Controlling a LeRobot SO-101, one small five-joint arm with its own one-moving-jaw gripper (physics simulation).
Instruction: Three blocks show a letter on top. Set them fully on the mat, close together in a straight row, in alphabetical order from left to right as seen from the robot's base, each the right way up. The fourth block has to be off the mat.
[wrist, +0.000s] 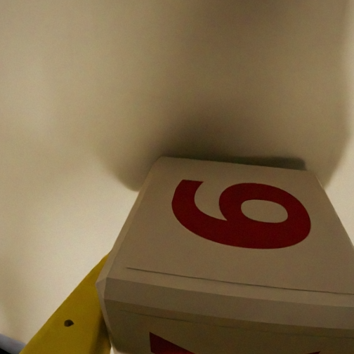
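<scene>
A cream block (240, 270) with a red digit, a 6 or 9 lying sideways, on its top fills the lower right of the wrist view. Parts of a red mark show on its near side, cut off by the bottom edge. The block stands over the tan mat (65, 150). My gripper (225, 250) is around the block and shut on it. Its yellow fixed jaw lies against the block's left side, with the tip hidden behind the block. The moving jaw is hidden or outside the picture on the right. The lettered blocks do not show in this view.
The tan surface stretches beyond and to the left of the block, with a soft dark shadow behind it. A small bluish-grey and dark strip past the mat's edge shows in the bottom left corner.
</scene>
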